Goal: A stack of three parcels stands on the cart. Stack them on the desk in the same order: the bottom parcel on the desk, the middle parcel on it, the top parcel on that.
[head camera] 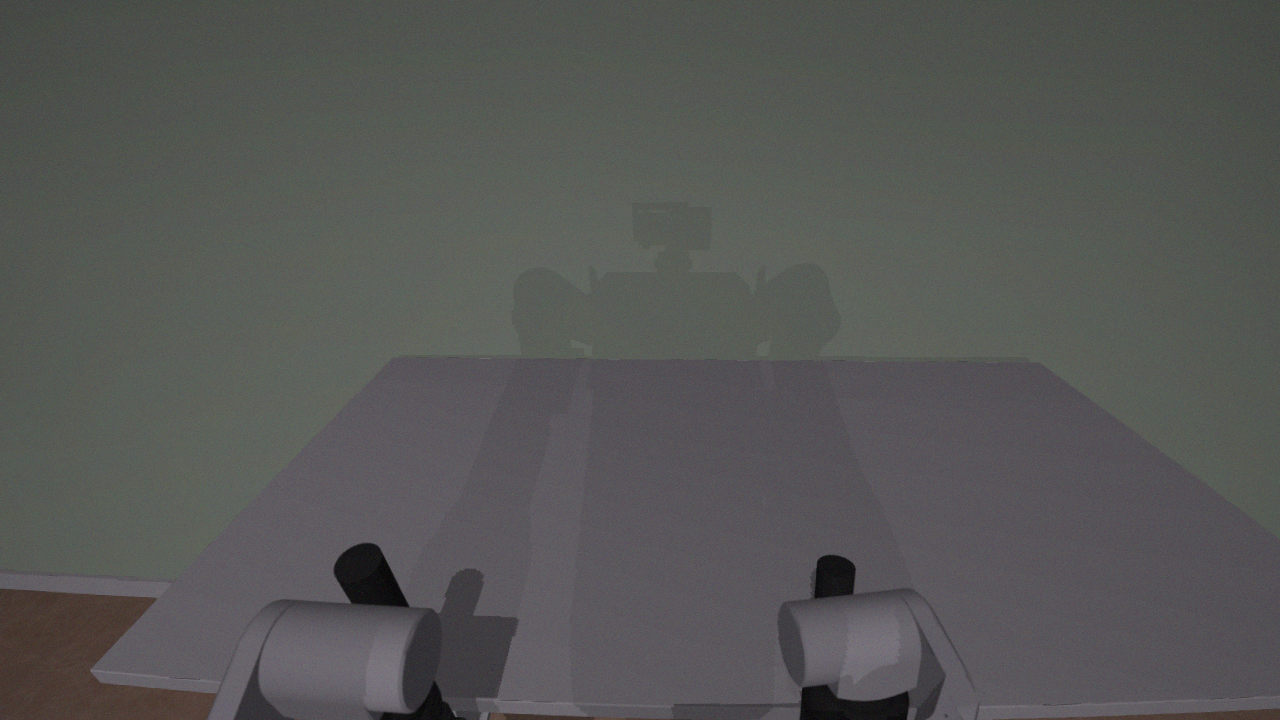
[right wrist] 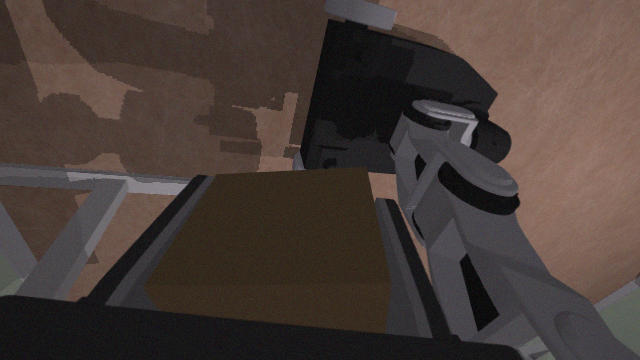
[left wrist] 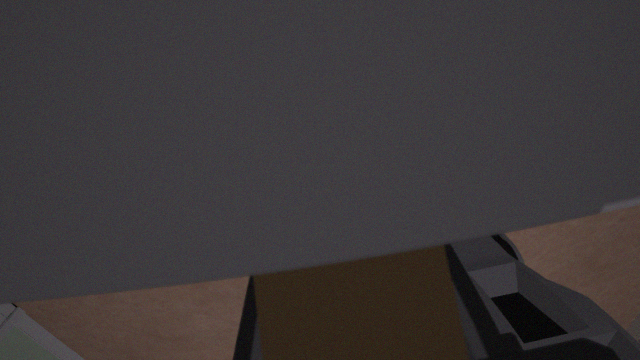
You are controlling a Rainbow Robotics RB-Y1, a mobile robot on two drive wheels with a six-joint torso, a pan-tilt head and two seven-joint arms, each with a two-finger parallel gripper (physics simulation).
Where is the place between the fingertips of my left gripper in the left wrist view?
344,233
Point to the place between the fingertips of my right gripper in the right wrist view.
296,203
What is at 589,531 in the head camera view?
A grey desk.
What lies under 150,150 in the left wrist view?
A grey desk.
